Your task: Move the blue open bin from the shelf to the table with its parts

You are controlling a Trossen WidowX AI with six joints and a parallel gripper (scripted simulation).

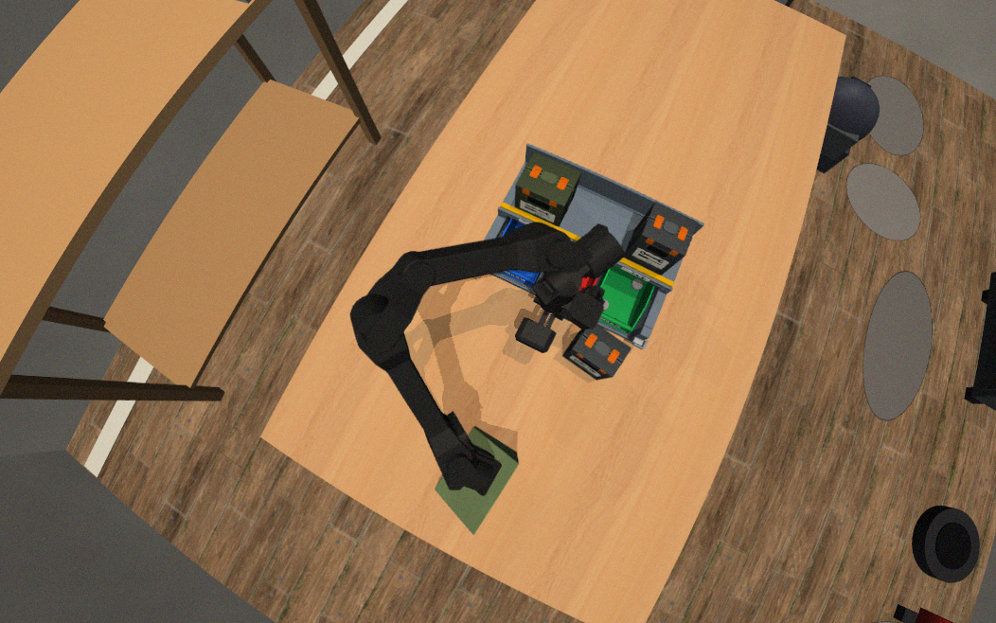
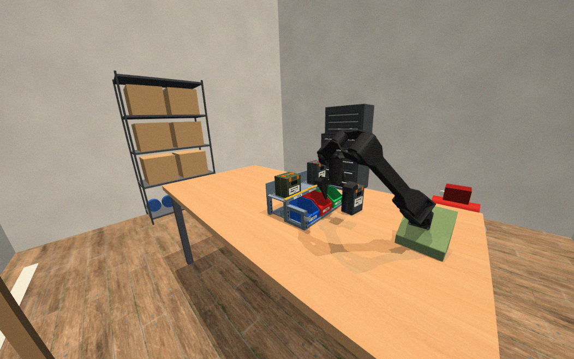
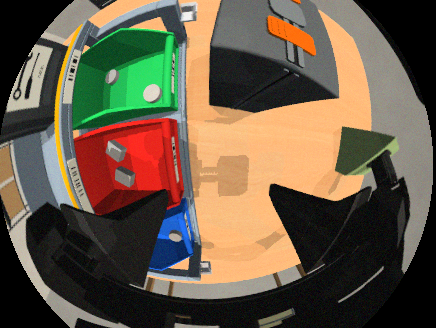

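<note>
Now: hand 11 cm short of the blue open bin, 10 cm to the right of it and 7 cm above it. The rest, counted from my hand: olive case: 19 cm ahead, 11 cm to the left, 3 cm above; then red bin: 11 cm ahead, 1 cm to the right, 7 cm below; then green bin: 12 cm ahead, 12 cm to the right, 7 cm below.
</note>
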